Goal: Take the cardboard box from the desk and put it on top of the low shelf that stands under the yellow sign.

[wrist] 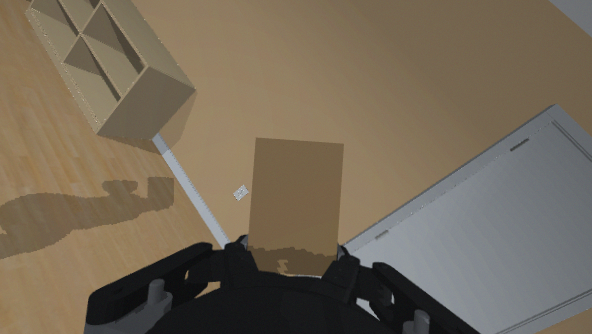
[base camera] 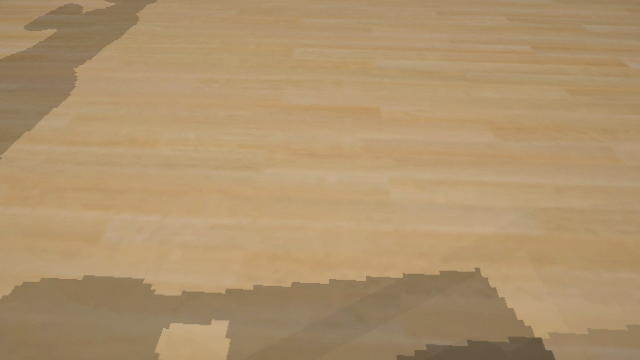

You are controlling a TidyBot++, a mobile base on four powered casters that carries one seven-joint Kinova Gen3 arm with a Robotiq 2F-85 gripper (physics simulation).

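Frame: origin at the arm's base, x left, y back, z up, level; centimetres.
Seen in the pictures: gripper, fingertip midpoint: (wrist: 292,245).
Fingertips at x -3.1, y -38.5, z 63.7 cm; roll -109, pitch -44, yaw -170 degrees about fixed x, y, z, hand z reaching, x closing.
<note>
Pixels of each thing's top centre, then the offset from my fingertips to it. Level surfaces: height alone.
- cardboard box at its top centre: (wrist: 352,156) dx +3.1, dy +0.7, dz +8.8 cm
- small white wall plate at its top centre: (wrist: 246,188) dx +16.3, dy -108.0, dz -57.6 cm
- wooden floor at its surface level: dz -103.3 cm
The cardboard box (wrist: 296,200) is held upright between the fingers of my gripper (wrist: 292,245), in the lower middle of the wrist view. The gripper is shut on it, one finger on each side. A low beige shelf (wrist: 150,102) with open compartments stands against the wall at the upper left of the wrist view, apart from the box. The yellow sign and the desk do not show in either view, so I cannot tell whether this is the shelf under the sign.
A grey door (wrist: 505,215) in a frame is at the right of the wrist view. A small white wall plate (wrist: 241,192) is on the tan wall (wrist: 350,75), above a white baseboard (wrist: 192,192). The base camera view shows wooden floor (base camera: 320,165) with shadows across it.
</note>
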